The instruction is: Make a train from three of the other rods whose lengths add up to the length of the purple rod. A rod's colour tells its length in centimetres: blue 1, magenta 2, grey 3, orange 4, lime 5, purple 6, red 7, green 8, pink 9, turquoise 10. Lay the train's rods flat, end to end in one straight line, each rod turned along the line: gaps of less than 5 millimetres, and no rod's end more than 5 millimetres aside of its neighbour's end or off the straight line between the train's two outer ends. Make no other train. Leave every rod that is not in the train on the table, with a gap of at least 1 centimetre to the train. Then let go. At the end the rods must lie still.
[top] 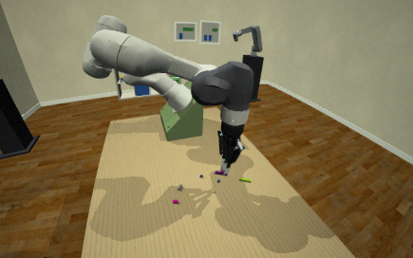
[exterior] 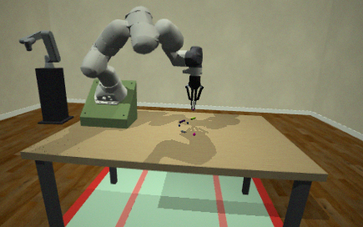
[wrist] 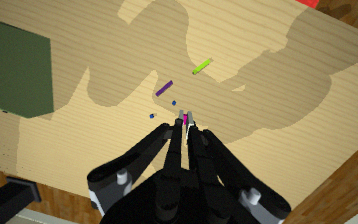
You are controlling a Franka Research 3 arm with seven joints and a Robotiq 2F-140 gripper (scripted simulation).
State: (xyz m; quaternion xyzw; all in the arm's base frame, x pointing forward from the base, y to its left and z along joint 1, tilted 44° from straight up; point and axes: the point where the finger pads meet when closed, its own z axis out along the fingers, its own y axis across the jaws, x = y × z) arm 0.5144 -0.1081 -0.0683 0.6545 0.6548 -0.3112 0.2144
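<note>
My gripper is now 13 cm above the purple rod, 7 cm past it and 4 cm to the right of it. The rest, counted from my hand: dark blue piece 13 cm below, 10 cm behind, 6 cm to the right; then grey rod 17 cm to the right, 13 cm below, 8 cm behind; then lime rod 13 cm below, 11 cm to the left, 2 cm ahead.
</note>
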